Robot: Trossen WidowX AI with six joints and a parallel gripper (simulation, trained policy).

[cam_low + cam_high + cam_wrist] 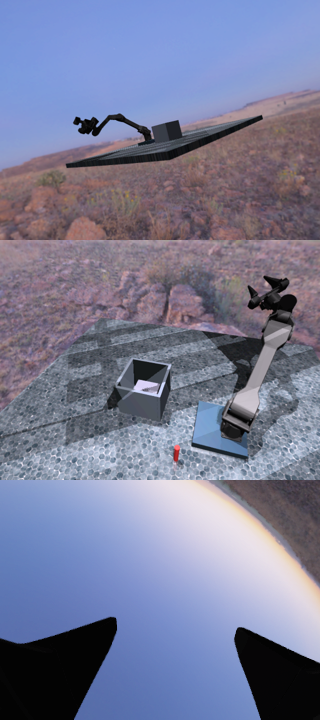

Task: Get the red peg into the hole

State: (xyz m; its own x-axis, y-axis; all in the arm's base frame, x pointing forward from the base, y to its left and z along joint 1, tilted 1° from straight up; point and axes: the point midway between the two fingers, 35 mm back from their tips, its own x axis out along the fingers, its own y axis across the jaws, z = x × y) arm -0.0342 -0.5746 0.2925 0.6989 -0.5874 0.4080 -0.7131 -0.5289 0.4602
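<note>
My gripper tip is 17 cm short of the red peg, 73 cm to the right of it and 29 cm above it. The rest, counted from my gripper tip: plate (34 cm ahead, 54 cm to the left, 29 cm below).
</note>
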